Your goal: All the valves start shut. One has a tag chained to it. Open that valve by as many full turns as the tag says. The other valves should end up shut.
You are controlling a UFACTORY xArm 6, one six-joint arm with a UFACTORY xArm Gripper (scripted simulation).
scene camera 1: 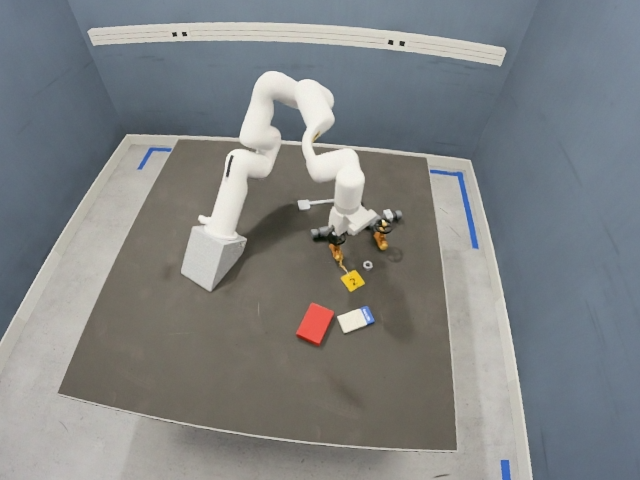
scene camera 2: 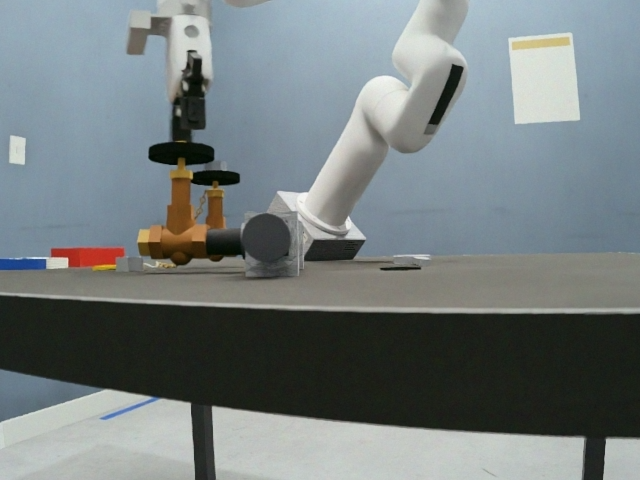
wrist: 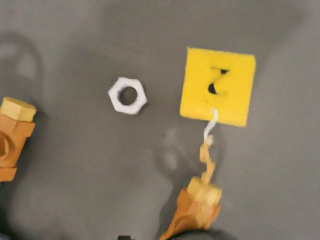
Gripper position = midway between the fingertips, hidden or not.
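A red block (scene camera 2: 77, 257) is here, and scene camera 1 gives me the block (scene camera 1: 317, 319) too, though in the wrist view the block is out of frame. I also see a yellow tag (wrist: 220, 78), as well as a black handwheel (scene camera 2: 189, 150). And there is my own gripper (scene camera 2: 189, 139).
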